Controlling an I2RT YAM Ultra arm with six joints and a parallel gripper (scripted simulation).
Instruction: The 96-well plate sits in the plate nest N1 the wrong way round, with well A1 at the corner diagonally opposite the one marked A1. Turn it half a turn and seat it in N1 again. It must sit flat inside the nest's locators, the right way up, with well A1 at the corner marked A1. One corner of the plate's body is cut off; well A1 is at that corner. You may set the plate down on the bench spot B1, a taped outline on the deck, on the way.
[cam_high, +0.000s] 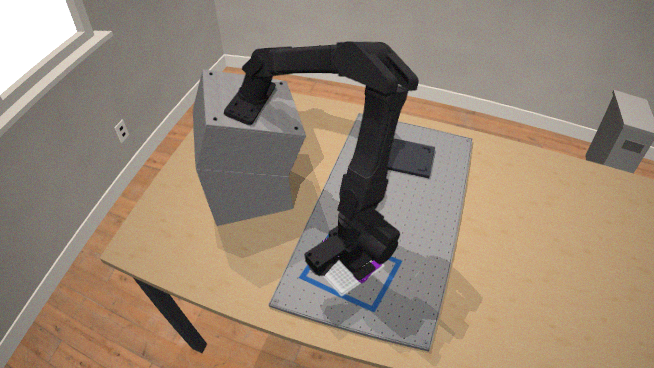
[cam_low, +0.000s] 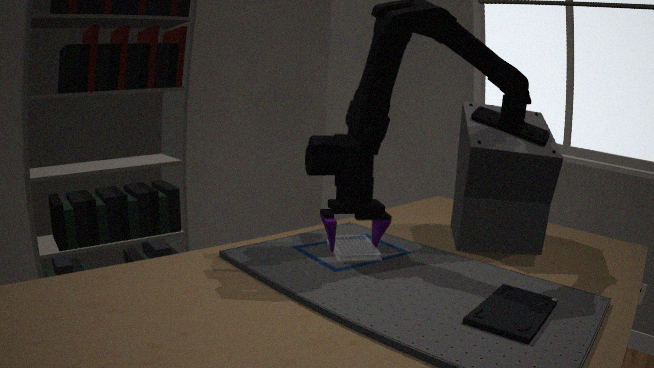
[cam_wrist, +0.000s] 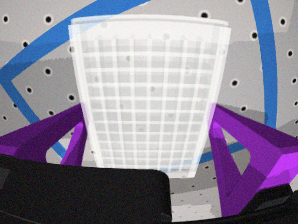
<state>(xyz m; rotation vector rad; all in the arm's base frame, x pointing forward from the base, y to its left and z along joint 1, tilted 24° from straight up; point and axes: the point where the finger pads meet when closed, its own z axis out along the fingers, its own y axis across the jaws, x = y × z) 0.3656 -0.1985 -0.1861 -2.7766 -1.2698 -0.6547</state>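
The dark plate nest N1 is 80 mm ahead of my hand and 390 mm to the left of it. Round my hand: light mark: 10 mm ahead, 450 mm to the left; then white 96-well plate: right at my hand.
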